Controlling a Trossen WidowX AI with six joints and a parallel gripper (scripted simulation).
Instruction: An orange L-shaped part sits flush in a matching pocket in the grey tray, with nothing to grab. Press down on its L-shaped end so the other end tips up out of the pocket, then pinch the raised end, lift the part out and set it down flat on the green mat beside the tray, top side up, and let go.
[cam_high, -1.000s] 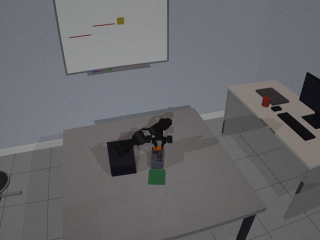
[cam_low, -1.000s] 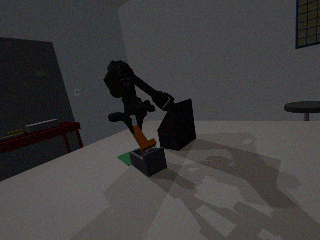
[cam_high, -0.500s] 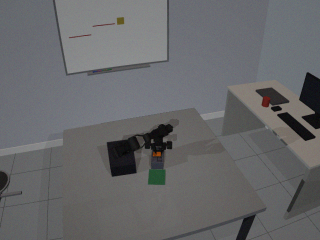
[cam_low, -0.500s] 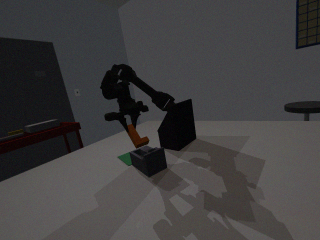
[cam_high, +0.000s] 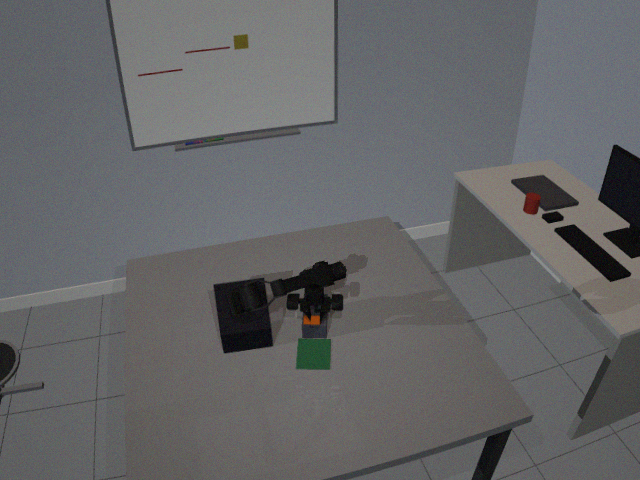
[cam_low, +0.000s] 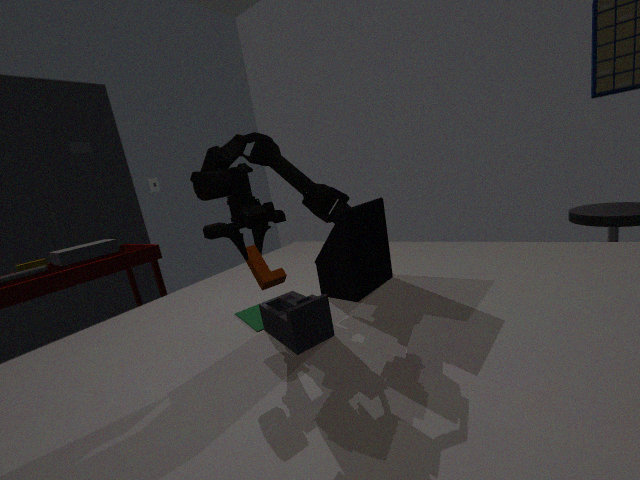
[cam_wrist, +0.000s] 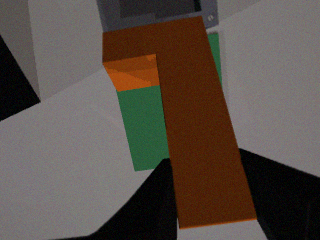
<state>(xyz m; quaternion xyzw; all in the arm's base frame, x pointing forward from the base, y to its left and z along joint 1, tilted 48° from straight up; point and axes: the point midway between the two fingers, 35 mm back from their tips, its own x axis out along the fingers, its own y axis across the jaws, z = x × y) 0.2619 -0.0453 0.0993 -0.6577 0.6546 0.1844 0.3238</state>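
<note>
Right now my gripper tip is 170 mm above the green mat, 10 mm to the left of it and 10 mm past it. The rest, counted from my gripper tip: orange L-shaped part 30 mm to the left, 30 mm below, 10 mm behind.
</note>
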